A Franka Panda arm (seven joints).
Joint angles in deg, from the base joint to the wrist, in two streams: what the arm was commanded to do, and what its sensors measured. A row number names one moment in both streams.
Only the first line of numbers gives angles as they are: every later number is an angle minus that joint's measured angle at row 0.
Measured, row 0: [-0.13 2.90 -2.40 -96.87 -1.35 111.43 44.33]
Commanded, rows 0 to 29: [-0.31 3.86 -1.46 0.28 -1.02 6.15 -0.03]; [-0.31 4.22 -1.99 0.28 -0.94 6.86 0.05]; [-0.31 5.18 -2.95 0.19 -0.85 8.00 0.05]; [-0.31 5.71 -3.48 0.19 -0.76 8.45 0.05]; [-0.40 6.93 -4.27 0.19 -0.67 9.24 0.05]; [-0.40 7.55 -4.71 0.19 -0.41 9.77 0.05]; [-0.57 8.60 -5.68 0.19 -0.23 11.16 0.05]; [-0.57 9.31 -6.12 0.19 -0.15 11.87 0.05]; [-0.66 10.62 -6.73 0.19 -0.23 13.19 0.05]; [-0.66 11.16 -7.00 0.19 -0.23 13.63 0.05]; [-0.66 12.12 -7.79 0.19 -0.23 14.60 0.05]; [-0.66 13.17 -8.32 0.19 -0.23 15.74 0.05]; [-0.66 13.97 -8.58 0.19 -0.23 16.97 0.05]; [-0.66 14.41 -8.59 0.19 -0.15 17.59 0.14]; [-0.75 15.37 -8.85 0.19 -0.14 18.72 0.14]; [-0.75 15.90 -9.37 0.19 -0.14 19.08 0.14]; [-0.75 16.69 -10.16 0.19 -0.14 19.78 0.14]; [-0.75 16.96 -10.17 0.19 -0.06 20.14 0.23]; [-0.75 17.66 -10.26 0.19 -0.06 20.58 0.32]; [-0.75 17.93 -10.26 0.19 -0.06 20.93 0.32]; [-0.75 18.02 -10.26 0.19 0.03 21.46 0.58]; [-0.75 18.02 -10.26 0.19 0.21 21.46 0.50]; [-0.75 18.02 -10.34 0.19 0.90 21.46 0.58]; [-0.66 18.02 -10.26 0.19 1.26 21.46 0.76]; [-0.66 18.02 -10.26 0.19 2.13 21.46 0.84]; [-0.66 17.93 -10.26 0.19 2.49 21.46 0.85]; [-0.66 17.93 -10.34 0.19 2.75 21.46 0.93]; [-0.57 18.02 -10.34 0.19 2.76 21.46 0.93]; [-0.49 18.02 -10.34 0.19 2.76 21.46 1.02]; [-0.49 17.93 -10.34 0.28 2.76 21.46 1.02]
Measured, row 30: [-0.82 17.46 -9.94 0.01 2.09 20.50 0.20]
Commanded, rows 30 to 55: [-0.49 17.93 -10.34 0.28 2.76 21.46 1.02]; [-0.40 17.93 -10.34 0.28 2.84 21.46 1.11]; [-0.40 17.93 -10.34 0.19 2.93 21.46 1.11]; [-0.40 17.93 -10.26 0.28 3.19 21.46 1.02]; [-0.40 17.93 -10.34 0.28 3.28 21.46 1.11]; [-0.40 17.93 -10.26 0.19 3.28 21.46 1.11]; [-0.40 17.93 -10.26 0.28 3.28 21.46 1.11]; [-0.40 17.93 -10.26 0.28 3.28 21.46 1.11]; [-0.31 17.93 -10.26 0.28 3.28 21.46 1.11]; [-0.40 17.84 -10.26 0.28 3.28 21.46 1.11]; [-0.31 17.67 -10.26 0.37 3.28 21.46 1.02]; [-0.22 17.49 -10.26 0.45 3.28 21.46 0.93]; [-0.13 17.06 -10.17 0.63 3.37 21.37 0.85]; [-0.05 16.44 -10.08 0.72 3.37 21.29 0.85]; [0.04 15.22 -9.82 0.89 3.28 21.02 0.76]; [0.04 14.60 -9.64 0.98 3.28 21.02 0.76]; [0.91 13.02 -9.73 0.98 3.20 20.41 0.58]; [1.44 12.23 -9.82 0.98 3.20 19.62 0.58]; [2.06 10.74 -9.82 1.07 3.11 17.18 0.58]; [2.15 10.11 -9.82 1.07 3.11 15.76 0.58]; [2.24 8.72 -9.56 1.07 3.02 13.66 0.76]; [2.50 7.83 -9.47 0.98 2.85 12.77 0.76]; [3.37 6.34 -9.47 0.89 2.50 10.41 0.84]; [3.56 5.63 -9.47 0.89 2.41 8.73 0.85]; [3.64 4.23 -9.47 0.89 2.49 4.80 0.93]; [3.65 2.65 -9.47 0.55 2.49 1.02 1.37]
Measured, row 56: [3.21 7.45 -9.73 1.94 2.96 9.57 0.26]
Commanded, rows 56 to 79: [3.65 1.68 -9.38 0.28 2.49 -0.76 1.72]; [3.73 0.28 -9.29 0.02 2.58 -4.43 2.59]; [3.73 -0.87 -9.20 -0.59 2.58 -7.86 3.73]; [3.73 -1.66 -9.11 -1.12 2.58 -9.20 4.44]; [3.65 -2.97 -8.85 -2.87 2.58 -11.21 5.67]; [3.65 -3.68 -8.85 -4.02 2.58 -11.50 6.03]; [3.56 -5.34 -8.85 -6.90 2.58 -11.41 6.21]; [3.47 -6.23 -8.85 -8.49 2.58 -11.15 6.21]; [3.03 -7.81 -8.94 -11.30 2.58 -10.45 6.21]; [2.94 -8.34 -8.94 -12.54 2.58 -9.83 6.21]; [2.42 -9.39 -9.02 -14.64 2.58 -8.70 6.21]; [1.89 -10.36 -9.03 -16.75 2.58 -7.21 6.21]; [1.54 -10.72 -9.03 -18.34 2.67 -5.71 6.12]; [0.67 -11.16 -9.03 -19.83 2.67 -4.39 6.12]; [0.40 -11.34 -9.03 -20.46 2.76 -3.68 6.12]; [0.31 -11.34 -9.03 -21.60 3.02 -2.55 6.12]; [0.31 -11.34 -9.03 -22.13 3.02 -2.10 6.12]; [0.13 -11.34 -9.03 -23.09 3.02 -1.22 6.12]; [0.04 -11.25 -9.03 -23.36 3.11 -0.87 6.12]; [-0.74 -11.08 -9.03 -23.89 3.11 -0.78 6.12]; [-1.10 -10.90 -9.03 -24.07 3.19 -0.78 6.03]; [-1.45 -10.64 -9.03 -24.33 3.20 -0.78 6.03]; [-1.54 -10.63 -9.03 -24.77 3.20 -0.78 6.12]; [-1.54 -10.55 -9.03 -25.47 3.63 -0.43 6.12]
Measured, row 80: [-0.34 -9.72 -9.77 -23.03 2.96 -1.83 5.03]
